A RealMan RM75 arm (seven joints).
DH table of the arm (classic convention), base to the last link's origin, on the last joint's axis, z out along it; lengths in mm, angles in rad. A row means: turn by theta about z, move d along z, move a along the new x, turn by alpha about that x. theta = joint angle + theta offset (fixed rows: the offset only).
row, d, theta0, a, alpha
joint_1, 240.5, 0, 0, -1.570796
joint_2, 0, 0, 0, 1.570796
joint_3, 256, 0, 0, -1.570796
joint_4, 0, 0, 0, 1.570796
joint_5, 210, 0, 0, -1.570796
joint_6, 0, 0, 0, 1.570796
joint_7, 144, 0, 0, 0
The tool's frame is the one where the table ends.
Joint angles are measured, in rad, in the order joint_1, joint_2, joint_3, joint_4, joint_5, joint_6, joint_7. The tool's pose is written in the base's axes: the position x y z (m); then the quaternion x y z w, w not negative. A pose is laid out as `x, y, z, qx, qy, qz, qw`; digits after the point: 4 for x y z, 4 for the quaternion.
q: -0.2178 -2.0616 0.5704 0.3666 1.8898 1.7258 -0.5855
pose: -0.3340, 0.2046, -0.0156, -0.9148, -0.0815, -0.3092, 0.2468
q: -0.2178 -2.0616 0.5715 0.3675 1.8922 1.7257 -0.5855
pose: -0.3340, 0.2043, -0.0158, -0.9155, -0.0811, -0.3084, 0.2454
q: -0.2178 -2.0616 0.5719 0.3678 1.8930 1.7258 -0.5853
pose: -0.3340, 0.2043, -0.0159, -0.9157, -0.0808, -0.3081, 0.2449
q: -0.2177 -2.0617 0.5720 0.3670 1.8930 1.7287 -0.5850
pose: -0.3336, 0.2039, -0.0160, -0.9155, -0.0805, -0.3095, 0.2442
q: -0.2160 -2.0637 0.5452 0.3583 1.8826 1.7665 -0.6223
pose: -0.3298, 0.2024, -0.0124, -0.9042, -0.0970, -0.3361, 0.2451
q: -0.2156 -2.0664 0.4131 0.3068 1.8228 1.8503 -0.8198
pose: -0.3235, 0.2041, 0.0042, -0.8418, -0.1900, -0.4311, 0.2636
